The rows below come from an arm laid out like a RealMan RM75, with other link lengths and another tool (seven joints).
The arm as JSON. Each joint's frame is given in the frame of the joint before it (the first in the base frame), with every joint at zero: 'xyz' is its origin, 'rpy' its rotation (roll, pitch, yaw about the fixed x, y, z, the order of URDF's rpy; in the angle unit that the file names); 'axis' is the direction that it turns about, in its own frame. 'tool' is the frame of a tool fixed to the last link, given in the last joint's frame.
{
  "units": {
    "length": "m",
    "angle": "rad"
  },
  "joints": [
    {
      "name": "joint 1",
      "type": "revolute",
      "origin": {
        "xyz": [
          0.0,
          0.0,
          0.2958
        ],
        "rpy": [
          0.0,
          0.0,
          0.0
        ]
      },
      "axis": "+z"
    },
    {
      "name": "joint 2",
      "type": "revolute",
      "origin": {
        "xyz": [
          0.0,
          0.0,
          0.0
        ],
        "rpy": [
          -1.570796,
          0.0,
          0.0
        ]
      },
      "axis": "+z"
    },
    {
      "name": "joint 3",
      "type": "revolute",
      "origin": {
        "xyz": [
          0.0,
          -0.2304,
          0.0
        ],
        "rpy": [
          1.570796,
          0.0,
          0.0
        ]
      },
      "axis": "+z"
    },
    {
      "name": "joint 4",
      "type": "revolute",
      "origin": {
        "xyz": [
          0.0,
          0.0,
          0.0
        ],
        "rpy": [
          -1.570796,
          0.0,
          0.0
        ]
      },
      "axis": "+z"
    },
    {
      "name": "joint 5",
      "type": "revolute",
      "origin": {
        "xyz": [
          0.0,
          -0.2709,
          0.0
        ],
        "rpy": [
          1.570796,
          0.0,
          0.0
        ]
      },
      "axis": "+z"
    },
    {
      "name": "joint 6",
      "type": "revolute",
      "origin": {
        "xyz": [
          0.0,
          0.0,
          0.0
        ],
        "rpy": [
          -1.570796,
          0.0,
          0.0
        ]
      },
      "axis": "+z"
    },
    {
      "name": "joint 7",
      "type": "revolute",
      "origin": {
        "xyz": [
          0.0,
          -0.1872,
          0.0
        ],
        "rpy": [
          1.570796,
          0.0,
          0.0
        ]
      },
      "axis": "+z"
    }
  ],
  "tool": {
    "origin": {
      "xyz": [
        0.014,
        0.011,
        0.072
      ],
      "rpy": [
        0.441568,
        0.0,
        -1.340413
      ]
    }
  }
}
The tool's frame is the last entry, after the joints.
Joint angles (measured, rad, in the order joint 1, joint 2, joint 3, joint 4, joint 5, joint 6, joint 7), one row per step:
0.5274, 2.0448, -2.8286, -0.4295, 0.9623, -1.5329, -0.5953
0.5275, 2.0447, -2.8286, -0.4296, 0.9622, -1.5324, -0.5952
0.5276, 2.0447, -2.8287, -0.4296, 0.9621, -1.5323, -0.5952
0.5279, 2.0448, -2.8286, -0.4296, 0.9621, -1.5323, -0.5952
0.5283, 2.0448, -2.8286, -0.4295, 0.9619, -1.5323, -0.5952
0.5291, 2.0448, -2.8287, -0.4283, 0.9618, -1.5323, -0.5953
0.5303, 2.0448, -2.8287, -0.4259, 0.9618, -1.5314, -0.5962
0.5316, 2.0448, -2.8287, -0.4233, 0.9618, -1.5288, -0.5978
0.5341, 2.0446, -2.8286, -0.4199, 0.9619, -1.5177, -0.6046
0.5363, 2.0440, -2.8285, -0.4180, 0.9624, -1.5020, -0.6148
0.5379, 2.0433, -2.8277, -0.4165, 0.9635, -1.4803, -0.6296
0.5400, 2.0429, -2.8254, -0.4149, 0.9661, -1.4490, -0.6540
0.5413, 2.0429, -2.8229, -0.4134, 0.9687, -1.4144, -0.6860
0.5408, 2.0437, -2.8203, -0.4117, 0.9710, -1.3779, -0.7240
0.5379, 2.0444, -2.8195, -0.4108, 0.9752, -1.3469, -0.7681
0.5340, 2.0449, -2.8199, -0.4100, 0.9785, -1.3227, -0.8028
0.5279, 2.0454, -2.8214, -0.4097, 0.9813, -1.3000, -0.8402
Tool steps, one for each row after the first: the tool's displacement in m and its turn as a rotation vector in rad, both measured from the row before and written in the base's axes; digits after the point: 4 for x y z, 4 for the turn. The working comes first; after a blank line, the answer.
Tool pose at each row, in the base's axes (x y z in m, rotation vector in rad; the steps are taken from these numbers as rounded here):
0.1251, 0.3979, -0.0668, -0.6323, -1.3454, 0.1365
0.1251, 0.3980, -0.0668, -0.6327, -1.3456, 0.1366
0.1251, 0.3979, -0.0669, -0.6327, -1.3458, 0.1368
0.1249, 0.3980, -0.0669, -0.6325, -1.3458, 0.1370
0.1248, 0.3980, -0.0669, -0.6323, -1.3461, 0.1374
0.1248, 0.3982, -0.0669, -0.6317, -1.3475, 0.1373
0.1252, 0.3987, -0.0669, -0.6312, -1.3507, 0.1356
0.1259, 0.3994, -0.0673, -0.6316, -1.3552, 0.1328
0.1277, 0.4013, -0.0690, -0.6356, -1.3678, 0.1236
0.1301, 0.4035, -0.0715, -0.6416, -1.3833, 0.1110
0.1337, 0.4064, -0.0748, -0.6501, -1.4033, 0.0922
0.1390, 0.4107, -0.0792, -0.6605, -1.4319, 0.0625
0.1452, 0.4150, -0.0841, -0.6698, -1.4667, 0.0273
0.1525, 0.4189, -0.0894, -0.6785, -1.5060, -0.0122
0.1600, 0.4216, -0.0938, -0.6809, -1.5463, -0.0534
0.1667, 0.4231, -0.0974, -0.6843, -1.5787, -0.0856
0.1739, 0.4236, -0.1010, -0.6865, -1.6127, -0.1180

0.0000, 0.0001, 0.0000, -0.0004, -0.0002, -0.0001
0.0000, -0.0001, -0.0001, -0.0001, -0.0001, 0.0002
-0.0002, 0.0001, 0.0000, 0.0000, 0.0001, 0.0002
-0.0001, 0.0000, 0.0000, -0.0001, -0.0002, 0.0005
0.0000, 0.0002, 0.0000, 0.0004, -0.0012, 0.0007
0.0004, 0.0005, 0.0000, 0.0011, -0.0033, 0.0001
0.0007, 0.0007, -0.0004, 0.0010, -0.0049, -0.0008
0.0018, 0.0019, -0.0017, 0.0014, -0.0147, -0.0047
0.0024, 0.0022, -0.0025, 0.0017, -0.0186, -0.0072
0.0036, 0.0029, -0.0033, 0.0030, -0.0248, -0.0113
0.0053, 0.0043, -0.0044, 0.0070, -0.0359, -0.0169
0.0062, 0.0043, -0.0049, 0.0100, -0.0431, -0.0178
0.0073, 0.0039, -0.0053, 0.0119, -0.0485, -0.0187
0.0075, 0.0027, -0.0044, 0.0165, -0.0493, -0.0155
0.0067, 0.0015, -0.0036, 0.0113, -0.0397, -0.0127
0.0072, 0.0005, -0.0036, 0.0116, -0.0412, -0.0116

